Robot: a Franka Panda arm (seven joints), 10 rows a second.
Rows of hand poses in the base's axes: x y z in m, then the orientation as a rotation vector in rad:
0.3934, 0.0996, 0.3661, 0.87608, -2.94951, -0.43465
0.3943, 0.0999, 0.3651, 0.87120, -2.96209, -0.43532
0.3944, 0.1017, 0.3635, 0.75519, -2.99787, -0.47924
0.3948, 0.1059, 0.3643, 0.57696, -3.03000, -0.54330
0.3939, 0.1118, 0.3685, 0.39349, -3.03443, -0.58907
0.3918, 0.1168, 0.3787, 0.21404, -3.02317, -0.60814
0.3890, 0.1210, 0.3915, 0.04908, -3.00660, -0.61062
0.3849, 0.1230, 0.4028, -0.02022, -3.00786, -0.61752
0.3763, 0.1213, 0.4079, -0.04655, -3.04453, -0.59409
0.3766, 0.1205, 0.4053, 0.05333, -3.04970, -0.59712
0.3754, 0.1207, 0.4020, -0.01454, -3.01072, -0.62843
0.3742, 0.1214, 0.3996, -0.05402, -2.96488, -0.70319
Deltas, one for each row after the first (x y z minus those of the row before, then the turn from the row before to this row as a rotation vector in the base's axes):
0.0009, 0.0003, -0.0010, 0.00220, -0.00960, -0.00673
0.0001, 0.0018, -0.0016, 0.02549, 0.00816, -0.07863
0.0004, 0.0042, 0.0008, 0.03617, 0.02387, -0.11488
-0.0009, 0.0059, 0.0042, 0.02445, 0.04119, -0.11190
-0.0021, 0.0050, 0.0102, 0.00879, 0.04764, -0.10766
-0.0028, 0.0042, 0.0128, -0.00056, 0.04345, -0.09999
-0.0041, 0.0020, 0.0113, 0.00262, 0.00682, -0.04480
-0.0086, -0.0017, 0.0051, -0.02034, -0.02761, -0.02214
0.0003, -0.0008, -0.0026, 0.00245, -0.01799, 0.06199
-0.0012, 0.0002, -0.0033, 0.02354, 0.04072, -0.03703
-0.0012, 0.0007, -0.0024, 0.05337, 0.03290, -0.02148

